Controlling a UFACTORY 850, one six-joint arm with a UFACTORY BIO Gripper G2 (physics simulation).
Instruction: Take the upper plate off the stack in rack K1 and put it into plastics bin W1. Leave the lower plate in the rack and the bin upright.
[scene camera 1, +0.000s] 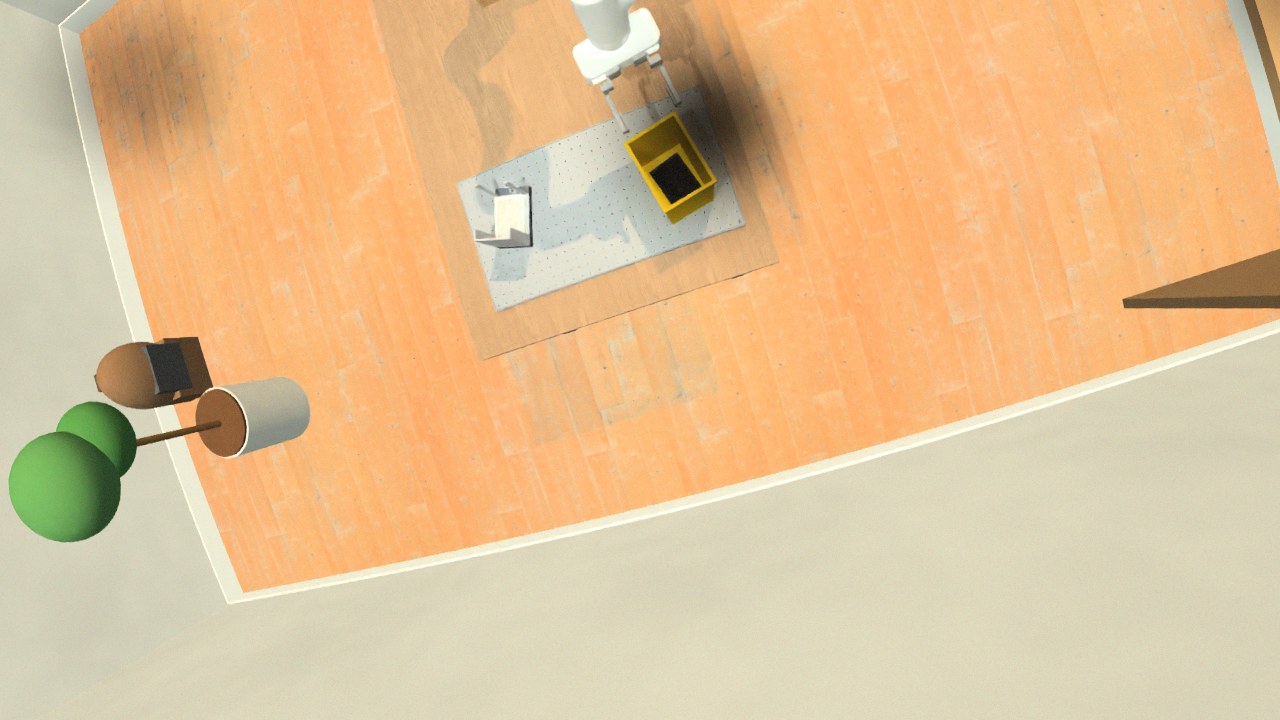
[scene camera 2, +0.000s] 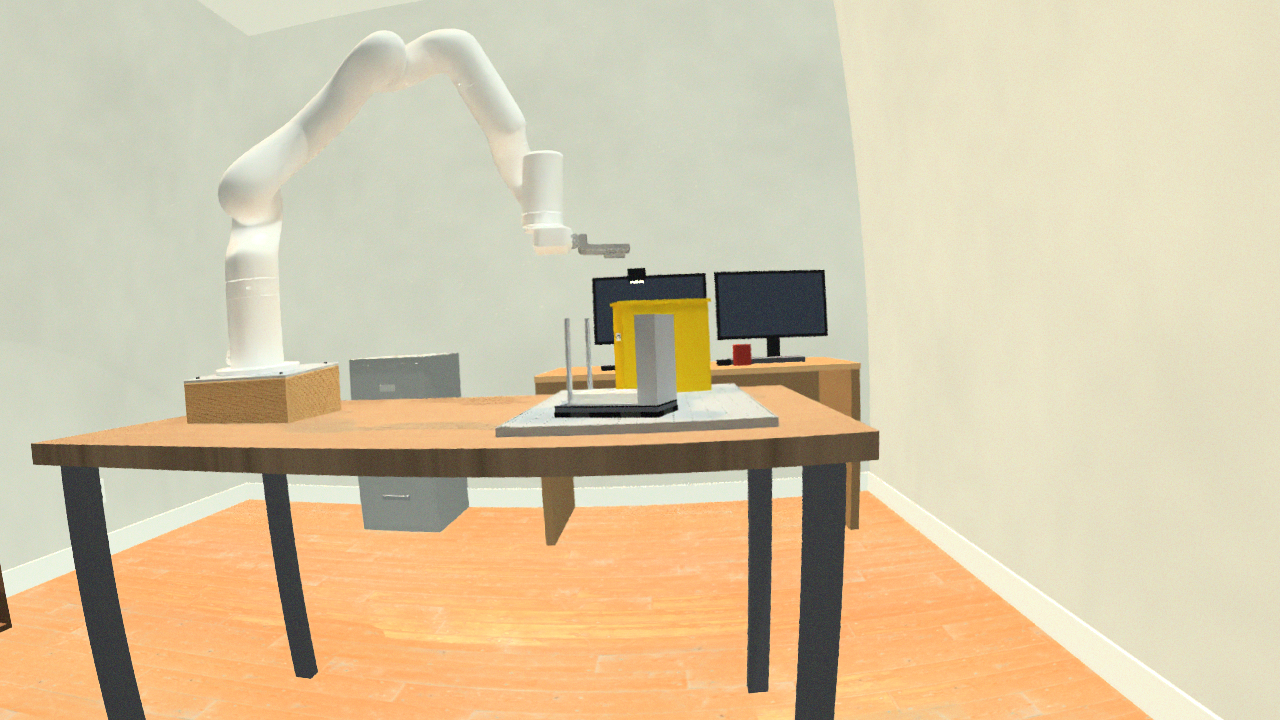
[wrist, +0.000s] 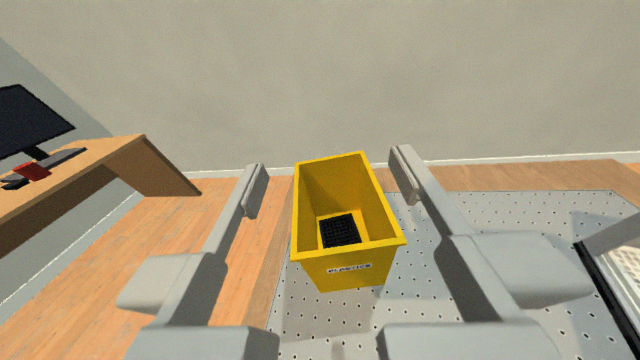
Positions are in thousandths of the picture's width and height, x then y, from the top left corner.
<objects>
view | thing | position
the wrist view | my gripper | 509, 451
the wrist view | yellow bin W1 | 512, 521
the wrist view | black plate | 534, 640
</objects>
